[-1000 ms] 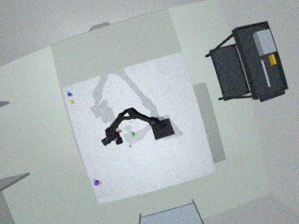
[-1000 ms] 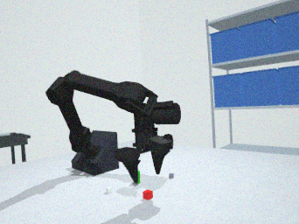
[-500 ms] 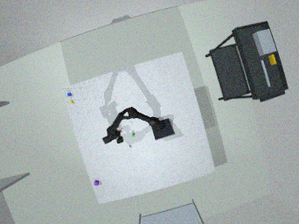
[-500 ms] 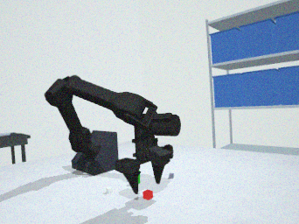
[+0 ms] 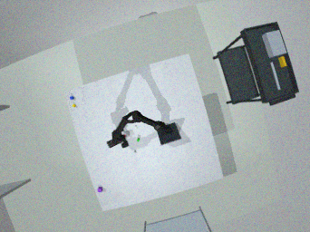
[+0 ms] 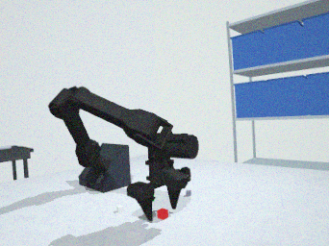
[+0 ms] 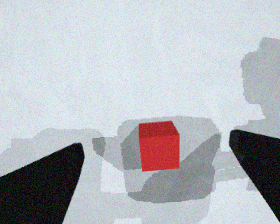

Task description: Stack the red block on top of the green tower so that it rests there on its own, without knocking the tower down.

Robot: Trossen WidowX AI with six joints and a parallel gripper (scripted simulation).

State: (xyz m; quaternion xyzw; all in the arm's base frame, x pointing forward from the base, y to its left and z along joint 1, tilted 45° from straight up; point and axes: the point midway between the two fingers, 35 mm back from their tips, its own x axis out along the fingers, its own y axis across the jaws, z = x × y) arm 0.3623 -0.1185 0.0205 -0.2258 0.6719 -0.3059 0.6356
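My gripper tip is now right at the red block. The rest, counted from my gripper tip: yellow block 36 cm ahead, 46 cm to the right; then purple block 45 cm ahead, 41 cm to the left, 1 cm above; then blue block 35 cm ahead, 54 cm to the right, 1 cm above.
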